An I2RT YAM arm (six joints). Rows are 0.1 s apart.
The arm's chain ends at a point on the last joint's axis. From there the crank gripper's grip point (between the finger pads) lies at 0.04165 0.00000 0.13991 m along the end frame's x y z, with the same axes.
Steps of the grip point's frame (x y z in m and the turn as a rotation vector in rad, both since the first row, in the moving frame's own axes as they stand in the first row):
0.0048, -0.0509, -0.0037, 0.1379, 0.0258, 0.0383
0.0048, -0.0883, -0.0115, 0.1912, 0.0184, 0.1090
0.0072, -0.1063, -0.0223, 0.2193, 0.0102, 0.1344
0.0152, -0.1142, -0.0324, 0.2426, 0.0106, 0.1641
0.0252, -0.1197, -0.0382, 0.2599, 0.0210, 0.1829
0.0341, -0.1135, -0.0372, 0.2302, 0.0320, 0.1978
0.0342, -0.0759, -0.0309, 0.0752, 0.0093, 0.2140
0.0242, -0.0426, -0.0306, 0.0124, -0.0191, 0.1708
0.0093, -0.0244, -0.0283, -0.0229, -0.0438, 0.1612
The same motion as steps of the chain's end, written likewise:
0.0009, -0.0334, -0.0014, 0.1379, 0.0258, 0.0383
0.0010, -0.0665, -0.0086, 0.1912, 0.0184, 0.1090
0.0041, -0.0816, -0.0191, 0.2193, 0.0102, 0.1344
0.0115, -0.0877, -0.0287, 0.2426, 0.0106, 0.1641
0.0197, -0.0918, -0.0336, 0.2599, 0.0210, 0.1829
0.0274, -0.0905, -0.0331, 0.2302, 0.0320, 0.1978
0.0327, -0.0745, -0.0304, 0.0752, 0.0093, 0.2140
0.0273, -0.0477, -0.0314, 0.0124, -0.0191, 0.1708
0.0162, -0.0338, -0.0299, -0.0229, -0.0438, 0.1612

